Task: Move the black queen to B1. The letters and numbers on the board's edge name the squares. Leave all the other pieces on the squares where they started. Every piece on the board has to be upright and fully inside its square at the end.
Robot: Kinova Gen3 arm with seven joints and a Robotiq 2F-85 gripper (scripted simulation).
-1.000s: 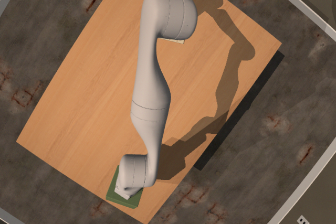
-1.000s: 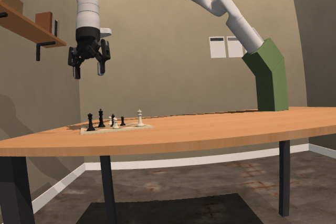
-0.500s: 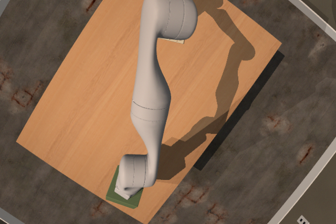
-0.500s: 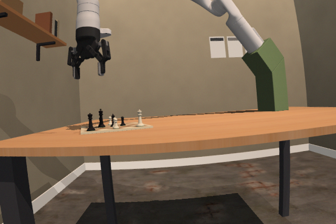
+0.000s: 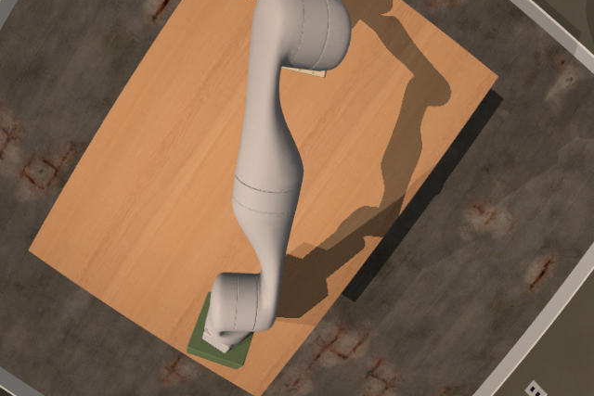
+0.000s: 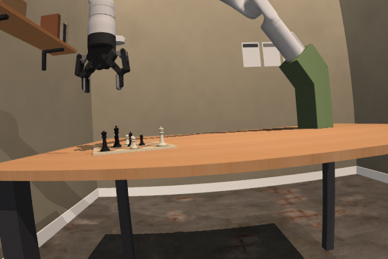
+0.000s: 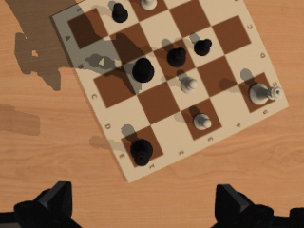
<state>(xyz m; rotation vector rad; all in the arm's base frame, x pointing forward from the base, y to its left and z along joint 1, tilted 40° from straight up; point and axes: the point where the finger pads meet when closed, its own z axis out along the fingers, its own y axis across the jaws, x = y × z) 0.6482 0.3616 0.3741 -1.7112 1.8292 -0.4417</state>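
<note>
The black queen lies 140 mm below my hand. Round my hand: tall white piece: 140 mm behind, 70 mm to the right, 140 mm below; then chessboard: 30 mm behind, 110 mm to the right, 160 mm below; then black bishop: 40 mm behind, 110 mm to the right, 140 mm below.
</note>
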